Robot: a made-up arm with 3 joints.
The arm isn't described. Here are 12 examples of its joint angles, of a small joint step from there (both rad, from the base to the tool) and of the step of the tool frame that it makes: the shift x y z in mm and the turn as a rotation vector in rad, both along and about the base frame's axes.
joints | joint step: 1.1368 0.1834 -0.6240 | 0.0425 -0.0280 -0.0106
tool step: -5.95 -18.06 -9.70 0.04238 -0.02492 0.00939
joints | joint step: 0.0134 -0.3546 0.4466 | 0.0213 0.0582 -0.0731
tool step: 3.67 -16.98 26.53 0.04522 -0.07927 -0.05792
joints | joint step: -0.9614 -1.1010 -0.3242 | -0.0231 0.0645 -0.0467
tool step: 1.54 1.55 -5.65 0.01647 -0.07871 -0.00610
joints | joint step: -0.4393 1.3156 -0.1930 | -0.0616 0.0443 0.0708
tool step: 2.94 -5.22 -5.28 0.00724 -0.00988 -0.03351
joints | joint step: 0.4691 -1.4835 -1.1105 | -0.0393 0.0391 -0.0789
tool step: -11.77 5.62 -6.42 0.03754 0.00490 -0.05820
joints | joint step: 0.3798 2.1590 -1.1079 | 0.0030 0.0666 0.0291
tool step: -1.64 -22.08 0.52 0.02651 -0.00563 -0.06211
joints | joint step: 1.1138 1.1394 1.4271 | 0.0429 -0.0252 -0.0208
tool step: 2.84 0.93 4.63 0.02585 -0.02097 0.00821
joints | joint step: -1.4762 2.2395 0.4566 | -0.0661 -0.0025 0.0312
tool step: -0.60 5.91 -16.03 -0.04392 0.00874 0.01578
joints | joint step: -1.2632 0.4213 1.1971 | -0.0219 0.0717 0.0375
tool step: 3.88 -14.49 17.73 -0.00251 -0.06185 -0.03794
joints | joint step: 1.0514 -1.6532 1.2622 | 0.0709 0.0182 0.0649
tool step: 0.46 -6.78 -3.70 0.00750 -0.00005 -0.00219
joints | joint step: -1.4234 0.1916 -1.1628 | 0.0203 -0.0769 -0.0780
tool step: -33.36 -6.82 12.25 0.00151 0.06529 0.07178
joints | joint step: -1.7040 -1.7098 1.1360 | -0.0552 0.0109 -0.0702
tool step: 8.23 -0.95 -12.66 0.01284 -0.02885 0.00516
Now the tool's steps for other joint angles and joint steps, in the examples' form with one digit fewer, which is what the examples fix.
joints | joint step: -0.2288 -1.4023 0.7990 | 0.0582 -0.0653 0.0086
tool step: -19.7 -14.0 23.9 0.0481 0.0307 0.0643
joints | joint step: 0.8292 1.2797 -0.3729 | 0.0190 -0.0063 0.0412
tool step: 4.6 -13.2 -11.6 0.0575 0.0034 0.0200
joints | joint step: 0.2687 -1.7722 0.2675 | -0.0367 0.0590 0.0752
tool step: 3.3 38.2 -22.4 -0.1085 -0.0135 -0.0464
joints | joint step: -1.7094 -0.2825 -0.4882 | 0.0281 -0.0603 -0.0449
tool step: -22.3 12.0 14.0 0.0381 0.0632 0.0257
